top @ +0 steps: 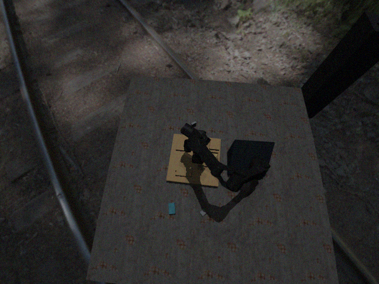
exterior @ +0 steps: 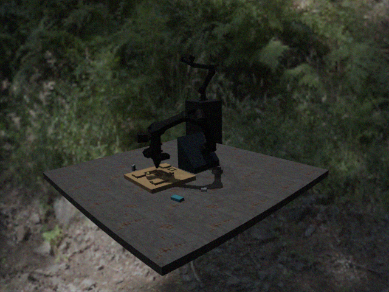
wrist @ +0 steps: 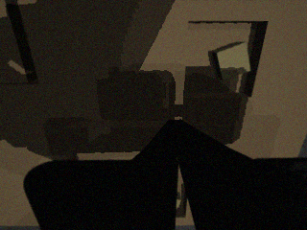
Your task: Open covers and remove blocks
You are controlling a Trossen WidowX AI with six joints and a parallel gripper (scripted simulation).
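Now: gripper tip 30 mm to the right of the tan puzzle board and 30 mm above it. Round my gripper tip: teal block: 330 mm to the left, 90 mm ahead, 40 mm below.
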